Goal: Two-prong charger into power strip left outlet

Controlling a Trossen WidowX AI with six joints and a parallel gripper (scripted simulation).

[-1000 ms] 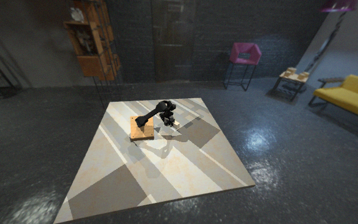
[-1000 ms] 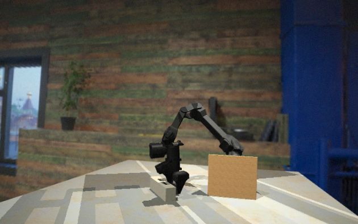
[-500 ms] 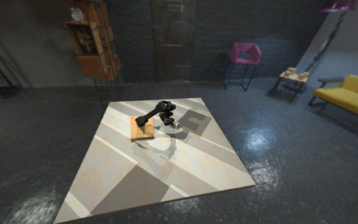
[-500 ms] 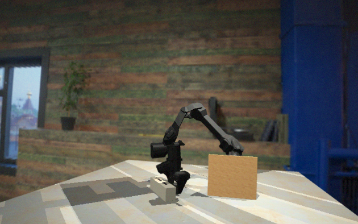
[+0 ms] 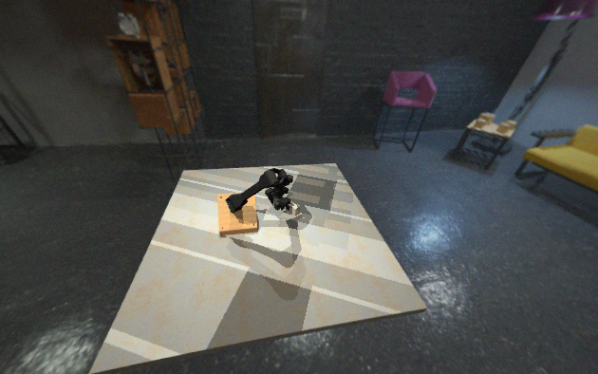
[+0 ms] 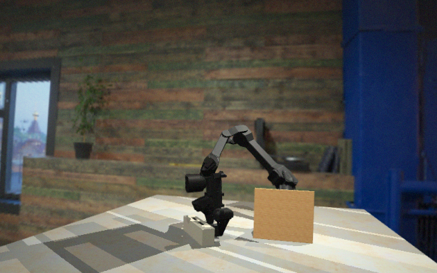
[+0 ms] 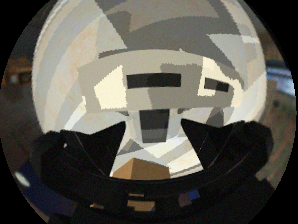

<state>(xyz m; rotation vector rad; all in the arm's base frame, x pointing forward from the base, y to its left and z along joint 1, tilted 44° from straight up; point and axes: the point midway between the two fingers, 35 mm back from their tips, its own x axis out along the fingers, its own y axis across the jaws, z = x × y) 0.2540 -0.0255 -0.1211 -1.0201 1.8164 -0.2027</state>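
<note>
My gripper tip is now 20 mm short of the charger, 20 mm to the right of it and 10 mm below it.
</note>
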